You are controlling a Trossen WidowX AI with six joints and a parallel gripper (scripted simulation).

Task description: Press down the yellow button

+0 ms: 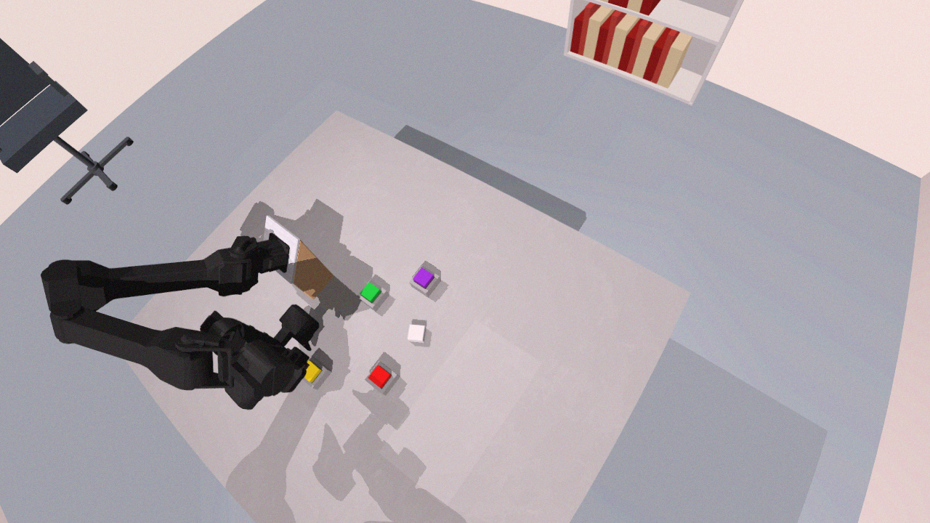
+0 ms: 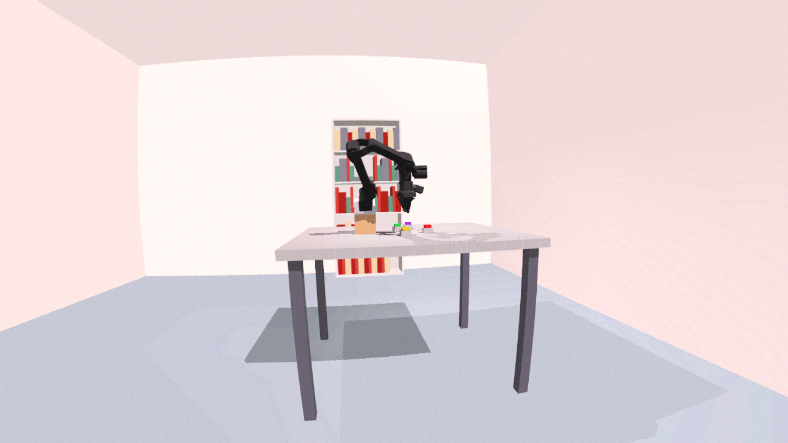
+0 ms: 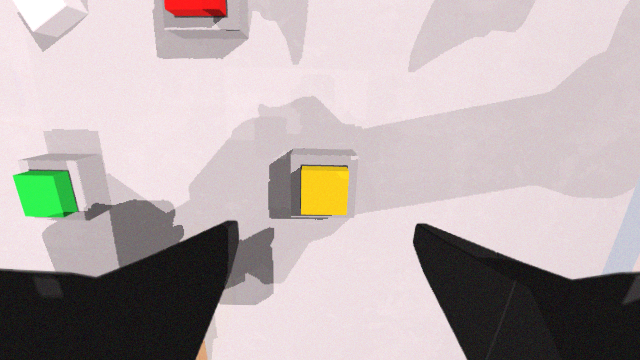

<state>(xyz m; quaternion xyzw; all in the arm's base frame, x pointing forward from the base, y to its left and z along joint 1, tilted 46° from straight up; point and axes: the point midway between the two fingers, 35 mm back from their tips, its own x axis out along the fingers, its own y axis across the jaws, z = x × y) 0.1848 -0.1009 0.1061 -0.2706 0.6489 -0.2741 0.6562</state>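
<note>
My gripper tip is 1 cm past the yellow button and 7 cm above it. Round my gripper tip: white block: 12 cm ahead, 19 cm to the left, 10 cm below; then green button: 1 cm behind, 21 cm to the left, 7 cm below; then red button: 12 cm ahead, 8 cm to the left, 7 cm below.
</note>
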